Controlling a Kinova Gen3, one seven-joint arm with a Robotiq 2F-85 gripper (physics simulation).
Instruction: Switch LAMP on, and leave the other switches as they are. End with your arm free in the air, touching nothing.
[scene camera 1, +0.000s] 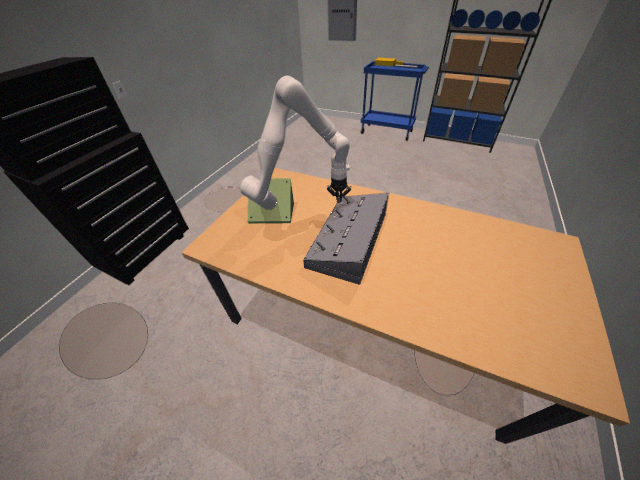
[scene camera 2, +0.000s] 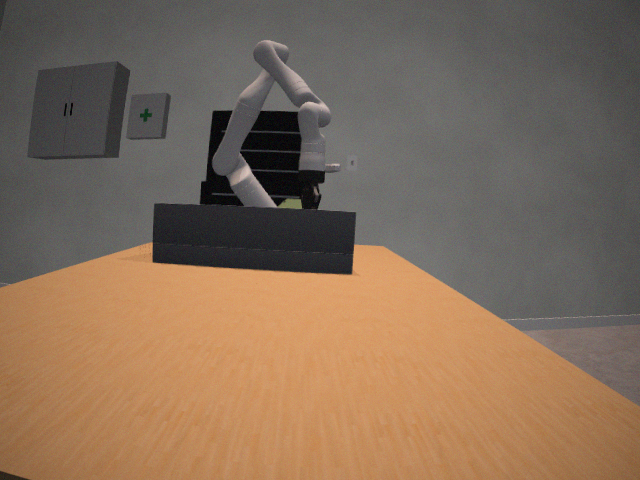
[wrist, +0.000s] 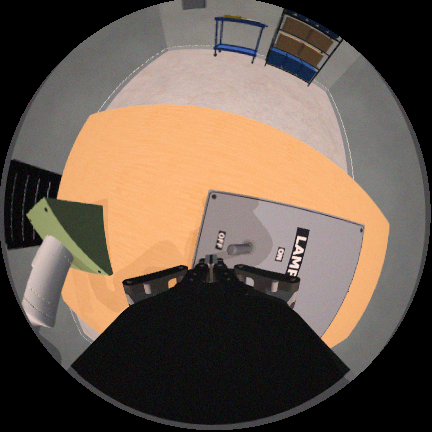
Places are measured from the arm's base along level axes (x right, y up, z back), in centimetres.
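Pixels of known places: gripper, between the fingertips: (scene camera 1: 339, 202) (wrist: 210, 261); arm's base, origin of its link: (scene camera 1: 269, 201) (wrist: 60, 247).
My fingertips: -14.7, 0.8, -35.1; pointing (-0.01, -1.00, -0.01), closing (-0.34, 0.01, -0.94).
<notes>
Ahead of a thing's pixels: the offset from my fingertips to its top centre, as dx, dy, dz. "*": to the spot under its first point. Level surfaces: height alone.
A grey sloped switch panel (scene camera 1: 356, 249) (scene camera 2: 253, 229) (wrist: 320, 300) stands on the table. In the wrist view, the LAMP lever @(-2.9, +3.0, -2.8) (wrist: 240, 248) leans toward the OFF label @(* -2.6, -2.4, -0.6) (wrist: 220, 240), away from the ON label @(* -3.4, +0.4, -8.7) (wrist: 280, 254). The black LAMP label @(-3.7, +1.6, -11.0) (wrist: 299, 250) is partly covered by the gripper. My gripper (scene camera 1: 339, 199) (wrist: 210, 261) is shut and empty, low at the panel's far end, on the OFF side of the lever. Contact cannot be told. In scene camera 2, the panel's back hides the levers and the fingertips.
Other switch levers (scene camera 1: 338, 212) (scene camera 1: 329, 229) (scene camera 1: 320, 248) stand in a row nearer scene camera 1; their labels are unreadable there. The arm's green base block (scene camera 1: 283, 211) (wrist: 85, 235) stands on the wooden table @(dy -9.6) (scene camera 1: 465, 289) beside the panel. A black drawer cabinet (scene camera 1: 77, 155) stands beyond the table.
</notes>
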